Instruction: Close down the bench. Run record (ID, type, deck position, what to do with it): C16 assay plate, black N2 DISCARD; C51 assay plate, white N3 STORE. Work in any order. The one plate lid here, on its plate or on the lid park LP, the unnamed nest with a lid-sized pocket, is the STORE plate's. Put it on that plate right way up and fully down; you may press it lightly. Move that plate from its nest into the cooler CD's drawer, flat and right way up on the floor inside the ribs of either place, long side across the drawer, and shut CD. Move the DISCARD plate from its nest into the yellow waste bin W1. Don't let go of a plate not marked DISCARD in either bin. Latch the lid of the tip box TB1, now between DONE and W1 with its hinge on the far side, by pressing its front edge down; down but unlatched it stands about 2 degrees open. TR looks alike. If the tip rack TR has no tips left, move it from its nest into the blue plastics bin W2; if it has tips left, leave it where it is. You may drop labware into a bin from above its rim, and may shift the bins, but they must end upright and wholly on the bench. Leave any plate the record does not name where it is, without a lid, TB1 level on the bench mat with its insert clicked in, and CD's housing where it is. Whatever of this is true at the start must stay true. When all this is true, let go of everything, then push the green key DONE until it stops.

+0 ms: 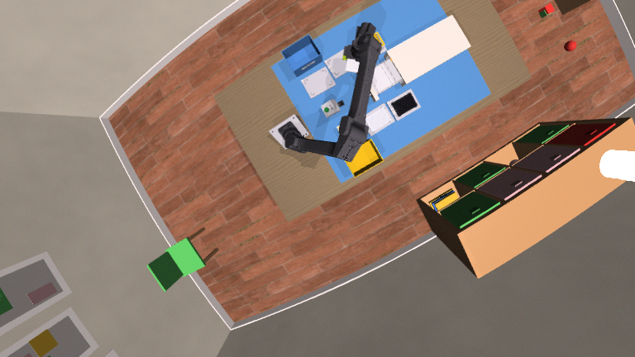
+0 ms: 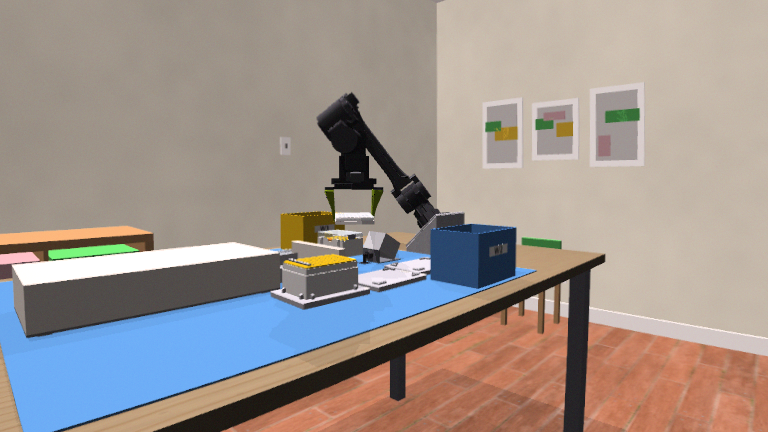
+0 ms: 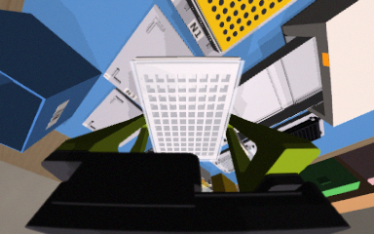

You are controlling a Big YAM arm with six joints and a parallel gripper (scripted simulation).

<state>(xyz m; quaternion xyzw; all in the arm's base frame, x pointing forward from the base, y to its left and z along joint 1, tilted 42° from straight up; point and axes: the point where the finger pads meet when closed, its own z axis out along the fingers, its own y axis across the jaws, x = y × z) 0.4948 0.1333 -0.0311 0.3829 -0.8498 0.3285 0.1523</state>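
Now: the drawer 140 mm to the right of my hand, 130 mm ahead of it and 120 mm below it. From my hand the other things lie so: nest label N1: 140 mm below, 70 mm ahead, 50 mm to the left; then plate lid: right at my hand; then white plate: right at my hand.
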